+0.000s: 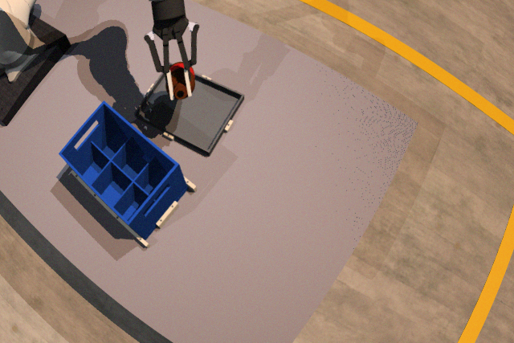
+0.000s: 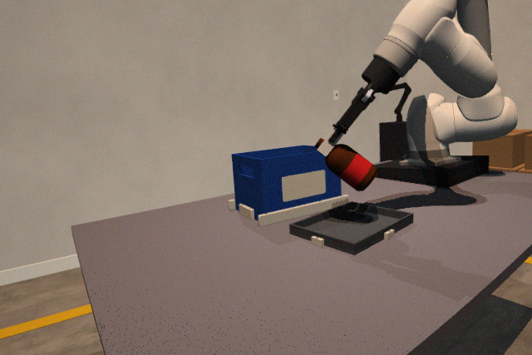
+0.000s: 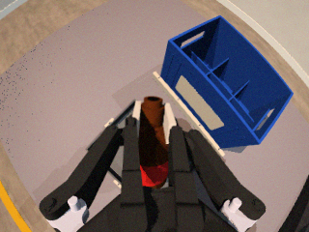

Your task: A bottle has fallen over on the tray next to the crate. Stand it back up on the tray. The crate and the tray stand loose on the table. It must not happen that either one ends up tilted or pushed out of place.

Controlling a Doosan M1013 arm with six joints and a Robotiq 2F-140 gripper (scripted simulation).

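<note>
Right now my hand is 50 mm above the bottle, 20 mm to the right of it and 20 mm past it. Round my hand: dark tray: 200 mm below, 40 mm behind, 30 mm to the left; blue crate: 230 mm to the right, 130 mm below.
</note>
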